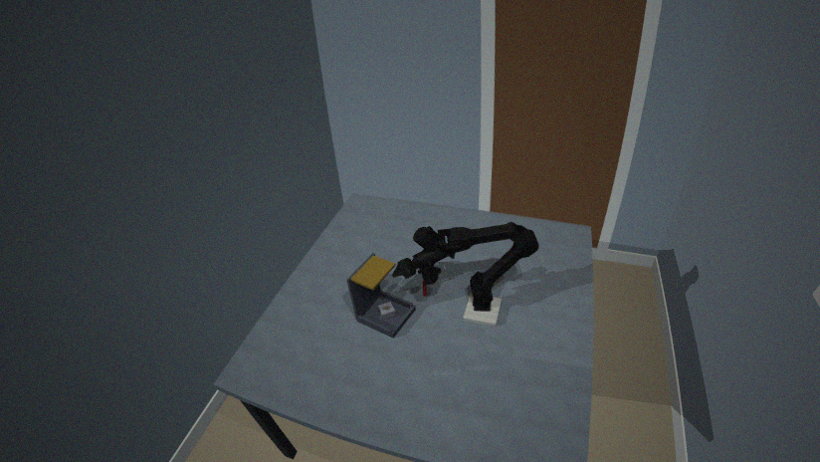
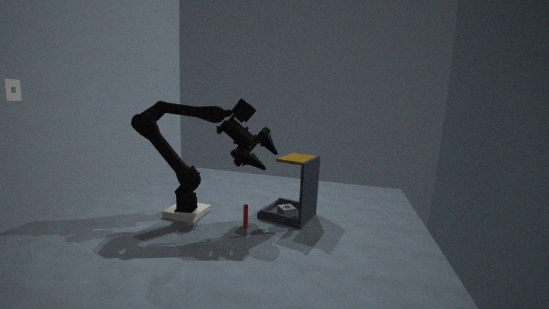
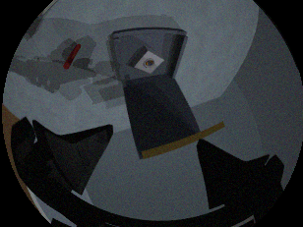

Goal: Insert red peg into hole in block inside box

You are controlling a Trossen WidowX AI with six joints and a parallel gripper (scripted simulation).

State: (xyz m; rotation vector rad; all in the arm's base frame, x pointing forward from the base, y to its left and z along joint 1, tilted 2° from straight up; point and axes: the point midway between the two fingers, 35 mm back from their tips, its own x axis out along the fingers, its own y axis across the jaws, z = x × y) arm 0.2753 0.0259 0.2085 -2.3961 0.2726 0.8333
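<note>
The red peg lies 17 cm below my gripper tip, 9 cm to the right of it and 7 cm behind it. From my gripper tip the other things lie so: dark back wall (14 cm ahead, 9 cm below, 1 cm to the right); yellow roof (9 cm ahead, 2 cm to the left, 1 cm above).
</note>
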